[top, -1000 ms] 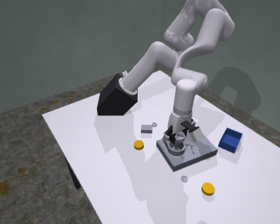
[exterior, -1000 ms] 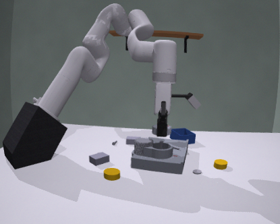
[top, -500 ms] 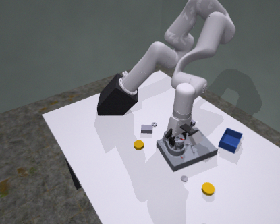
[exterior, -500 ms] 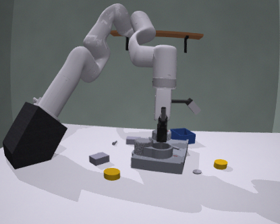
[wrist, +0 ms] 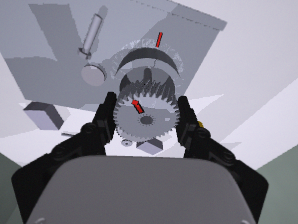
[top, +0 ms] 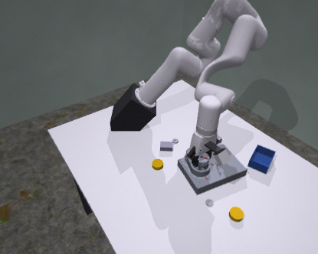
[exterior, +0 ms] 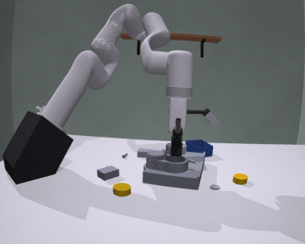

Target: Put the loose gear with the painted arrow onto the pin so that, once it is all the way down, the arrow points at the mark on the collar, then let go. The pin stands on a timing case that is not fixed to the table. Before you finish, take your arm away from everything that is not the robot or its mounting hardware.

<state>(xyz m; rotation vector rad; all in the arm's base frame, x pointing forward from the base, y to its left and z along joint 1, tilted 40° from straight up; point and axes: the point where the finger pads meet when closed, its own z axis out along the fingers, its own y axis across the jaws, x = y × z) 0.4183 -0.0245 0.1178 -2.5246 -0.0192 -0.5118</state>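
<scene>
My gripper is now right at the grey gear. From my hand the other things lie so: grey block (210 mm behind, 90 mm below, 40 mm to the right); screw (220 mm behind, 150 mm to the left, 100 mm below); grey disc (130 mm ahead, 100 mm below, 40 mm to the right).
</scene>
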